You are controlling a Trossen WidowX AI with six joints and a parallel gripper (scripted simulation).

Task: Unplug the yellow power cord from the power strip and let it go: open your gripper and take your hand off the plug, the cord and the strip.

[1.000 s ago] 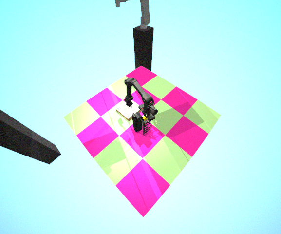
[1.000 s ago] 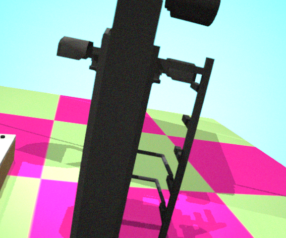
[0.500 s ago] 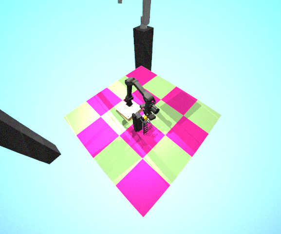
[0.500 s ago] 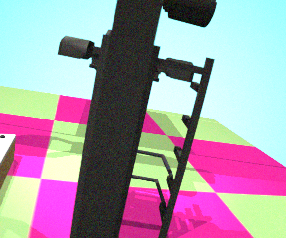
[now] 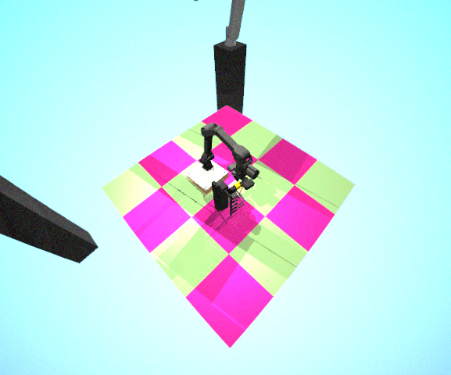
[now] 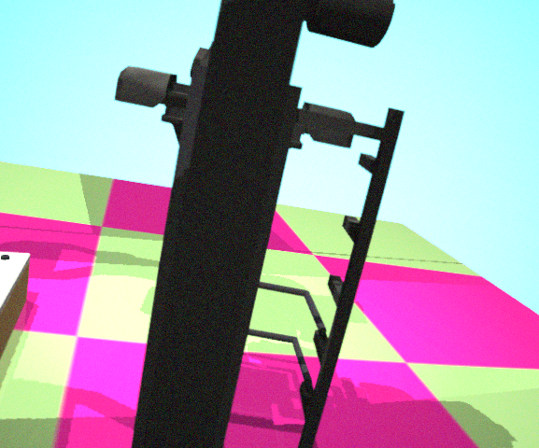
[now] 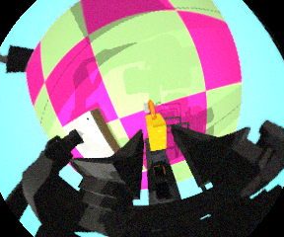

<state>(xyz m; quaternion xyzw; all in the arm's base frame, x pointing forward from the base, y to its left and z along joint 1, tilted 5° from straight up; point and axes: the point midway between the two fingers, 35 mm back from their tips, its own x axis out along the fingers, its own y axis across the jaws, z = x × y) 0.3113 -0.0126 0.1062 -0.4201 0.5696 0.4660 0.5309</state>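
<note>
Right now the yellow plug is 30 mm to the right of my gripper tip. The rest, counted from my gripper tip: black power strip: 140 mm to the right, 30 mm behind, 10 mm below.
</note>
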